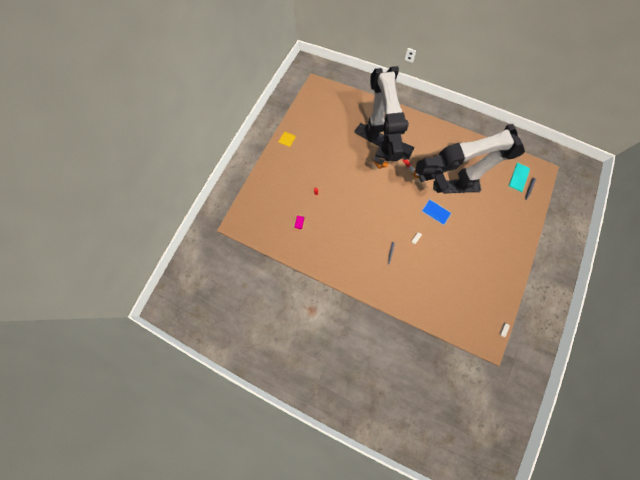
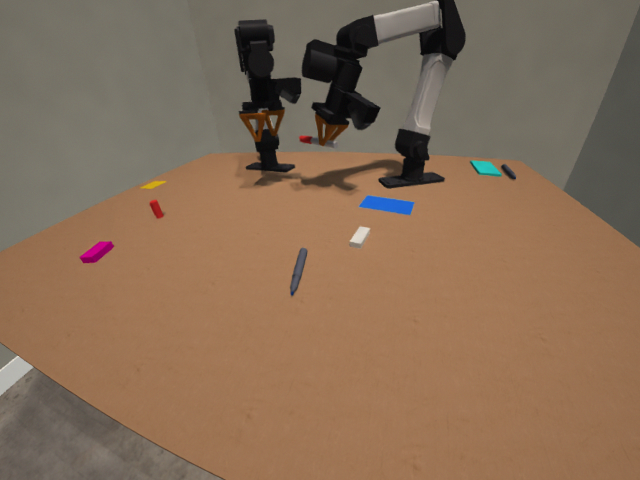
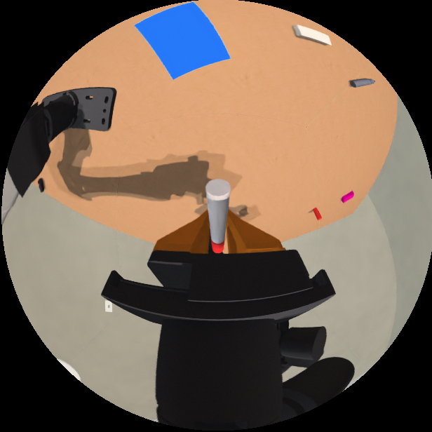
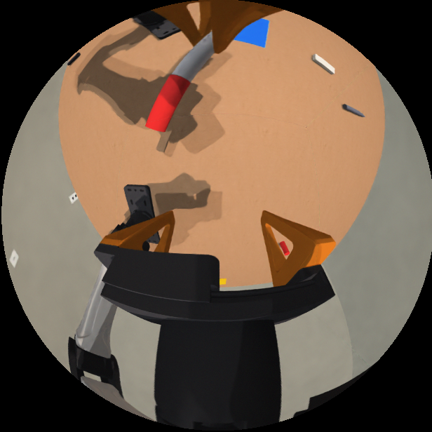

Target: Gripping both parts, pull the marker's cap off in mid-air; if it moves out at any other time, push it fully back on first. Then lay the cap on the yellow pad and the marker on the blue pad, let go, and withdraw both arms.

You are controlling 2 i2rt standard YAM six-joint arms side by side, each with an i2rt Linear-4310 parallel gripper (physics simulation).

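Frame: origin at the left arm's base, x ahead, y left, z up, level; millimetres.
Where they show: left gripper, between the fingertips: [image 1: 415, 174] [image 2: 323, 144]; right gripper, between the fingertips: [image 1: 382, 159] [image 2: 266, 138]; left arm's base, origin of its link: [image 1: 460, 186] [image 2: 411, 181]; right arm's base, origin of its link: [image 1: 372, 136] [image 2: 270, 168].
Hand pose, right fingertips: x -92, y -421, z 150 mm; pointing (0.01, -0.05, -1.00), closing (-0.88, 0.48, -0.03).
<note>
Each offset is from my right fingertips to the top centre of the thing.
The grey marker {dx +55, dy +139, dz -3 mm} [image 1: 412, 168] [image 2: 316, 140] [image 3: 218, 215] [image 4: 196, 57] is in the air with its red cap {dx +15, dy +115, dz -2 mm} [image 1: 406, 162] [image 2: 305, 138] [image 3: 217, 247] [image 4: 169, 102] on one end; no gap shows between them. My left gripper [image 2: 324, 142] is shut on the marker's grey body, and the cap points toward the right arm. My right gripper [image 2: 263, 138] [image 4: 217, 215] is open and empty, in the air beyond the cap end. The yellow pad {dx -253, dy -480, dz -150 mm} [image 1: 286, 139] [image 2: 154, 184] lies at the left. The blue pad {dx +224, dy +275, dz -150 mm} [image 1: 436, 212] [image 2: 387, 205] [image 3: 182, 40] [image 4: 254, 33] lies in front of the left arm's base.
A red cylinder {dx +87, dy -329, dz -102 mm} [image 1: 316, 191] [image 2: 156, 209] and a magenta block {dx +242, dy -419, dz -135 mm} [image 1: 299, 222] [image 2: 97, 252] lie at the left. A white block {dx +355, dy +154, dz -138 mm} [image 1: 416, 238] [image 2: 360, 237] and a dark pen {dx +423, dy +22, dz -136 mm} [image 1: 391, 253] [image 2: 298, 271] lie toward the front. A teal block {dx +55, dy +746, dz -142 mm} [image 1: 519, 177] [image 2: 485, 168] lies at the far right.
</note>
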